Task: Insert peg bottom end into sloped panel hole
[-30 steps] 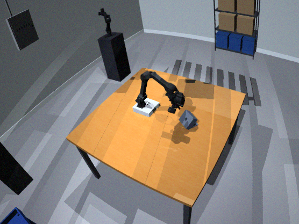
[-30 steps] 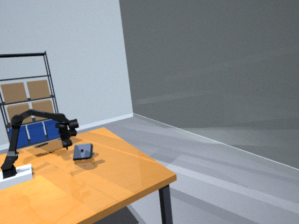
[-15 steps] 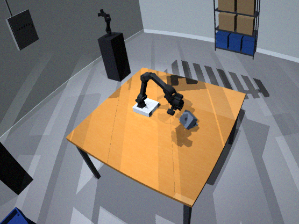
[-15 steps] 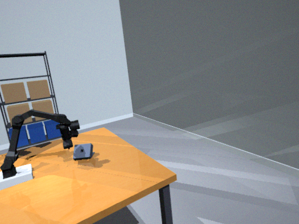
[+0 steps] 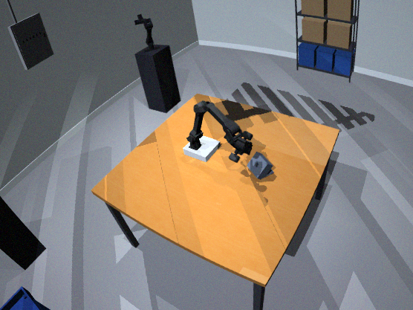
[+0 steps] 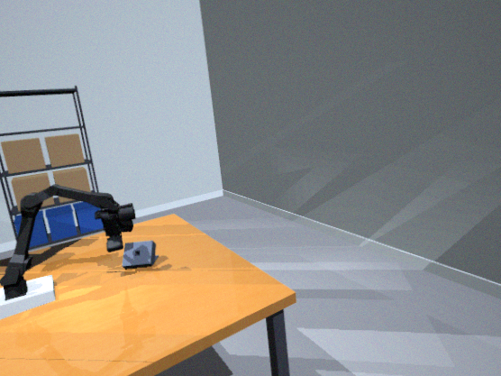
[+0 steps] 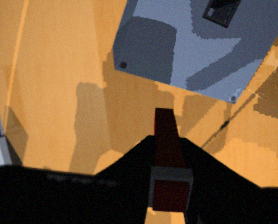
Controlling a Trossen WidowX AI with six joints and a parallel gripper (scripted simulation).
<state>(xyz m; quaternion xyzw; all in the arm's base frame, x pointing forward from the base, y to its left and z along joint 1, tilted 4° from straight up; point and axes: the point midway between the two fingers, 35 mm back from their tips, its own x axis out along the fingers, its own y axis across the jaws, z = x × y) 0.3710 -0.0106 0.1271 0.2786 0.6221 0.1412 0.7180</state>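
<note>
Right now the sloped panel is 90 mm ahead of my gripper tip and 80 mm below it. Also, from my gripper tip: red peg (10 mm to the right, 10 mm above).
</note>
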